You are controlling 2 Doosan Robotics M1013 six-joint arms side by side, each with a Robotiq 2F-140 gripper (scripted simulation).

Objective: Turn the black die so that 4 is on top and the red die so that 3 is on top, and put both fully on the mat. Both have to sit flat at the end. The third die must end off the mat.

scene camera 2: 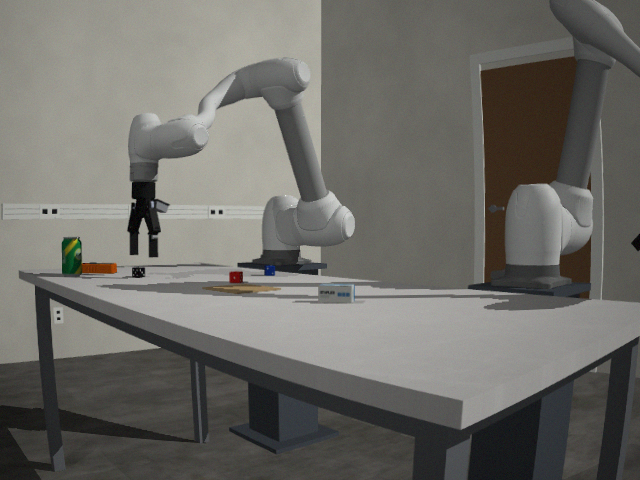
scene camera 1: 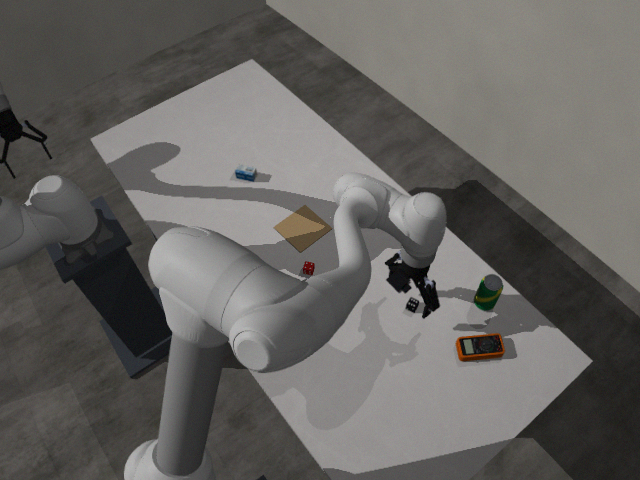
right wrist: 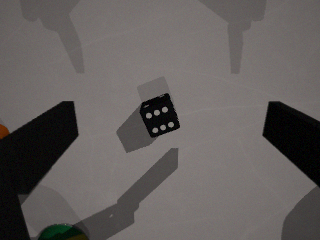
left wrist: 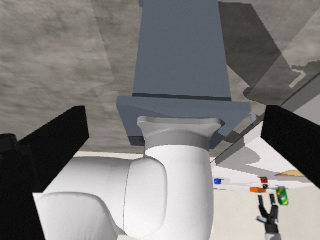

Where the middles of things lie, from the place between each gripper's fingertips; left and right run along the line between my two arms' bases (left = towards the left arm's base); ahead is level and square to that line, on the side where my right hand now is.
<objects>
I see the black die [right wrist: 159,115] 10 mm ahead of my right hand [scene camera 2: 143,256], 10 mm to the right of it and 60 mm below it. From my right hand the other things lie so: tan mat [scene camera 1: 302,228]: 90 mm behind, 430 mm to the left, 70 mm below.
Now: left hand 75 cm to the left of the tan mat, 69 cm short of it and 12 cm above it. Round my left hand: black die: 119 cm to the right, 80 cm ahead, 11 cm below.
</objects>
